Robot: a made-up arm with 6 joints.
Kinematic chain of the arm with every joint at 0, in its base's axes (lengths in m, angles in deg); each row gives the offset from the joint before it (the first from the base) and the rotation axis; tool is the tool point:
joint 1: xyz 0 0 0.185 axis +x
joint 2: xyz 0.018 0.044 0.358 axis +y
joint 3: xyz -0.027 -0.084 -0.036 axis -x
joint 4: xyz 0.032 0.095 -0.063 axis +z
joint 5: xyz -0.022 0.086 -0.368 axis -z
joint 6: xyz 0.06 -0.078 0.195 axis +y
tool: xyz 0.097 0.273 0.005
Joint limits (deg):
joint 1: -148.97..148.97
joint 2: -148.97..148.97
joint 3: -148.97..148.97
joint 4: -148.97..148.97
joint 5: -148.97..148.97
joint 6: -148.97..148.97
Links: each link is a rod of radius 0.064 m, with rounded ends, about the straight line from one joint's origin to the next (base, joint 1, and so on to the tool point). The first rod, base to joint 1, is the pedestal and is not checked.
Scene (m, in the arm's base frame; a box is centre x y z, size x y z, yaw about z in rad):
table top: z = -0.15
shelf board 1: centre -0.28 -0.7 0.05 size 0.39 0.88 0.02 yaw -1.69
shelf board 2: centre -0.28 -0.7 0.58 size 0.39 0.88 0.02 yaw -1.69
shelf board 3: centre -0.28 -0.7 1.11 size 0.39 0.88 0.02 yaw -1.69
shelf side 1: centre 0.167 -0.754 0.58 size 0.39 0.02 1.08 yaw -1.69
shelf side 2: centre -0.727 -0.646 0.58 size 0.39 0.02 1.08 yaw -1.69
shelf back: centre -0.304 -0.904 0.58 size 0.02 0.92 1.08 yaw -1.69
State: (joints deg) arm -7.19 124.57 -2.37 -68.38 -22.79 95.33
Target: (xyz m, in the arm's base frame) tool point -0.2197 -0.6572 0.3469
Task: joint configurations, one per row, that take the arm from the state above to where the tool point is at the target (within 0.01 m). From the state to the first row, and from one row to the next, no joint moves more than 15 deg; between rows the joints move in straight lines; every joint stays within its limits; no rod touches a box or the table.
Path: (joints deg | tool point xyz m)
1: 5.94 120.03 -2.80 -73.45 -33.48 87.77 | -0.4202 0.1883 0.5182
2: 19.08 115.49 -3.22 -78.53 -44.16 80.21 | -0.4128 0.1252 0.5171
3: 32.21 110.95 -3.65 -83.60 -54.85 72.65 | -0.3998 0.0714 0.5081
4: 45.34 106.40 -4.07 -88.68 -65.53 65.09 | -0.3816 0.0255 0.4959
5: 43.50 110.46 10.50 -83.50 -62.73 70.38 | -0.4493 -0.0605 0.4964
6: 41.66 114.52 25.07 -78.32 -59.93 75.66 | -0.4935 -0.1616 0.4934
7: 39.81 118.58 39.64 -73.14 -57.14 80.95 | -0.5104 -0.2708 0.4861
8: 37.97 122.63 54.22 -67.96 -54.34 86.23 | -0.4983 -0.3801 0.4730
9: 36.13 126.69 68.79 -62.78 -51.54 91.52 | -0.4584 -0.4807 0.4533
10: 34.28 130.75 83.36 -57.60 -48.74 96.81 | -0.3944 -0.5647 0.4259
11: 32.44 134.81 97.93 -52.41 -45.95 102.09 | -0.3123 -0.6252 0.3903
12: 30.60 138.86 112.50 -47.23 -43.15 107.38 | -0.2197 -0.6572 0.3469

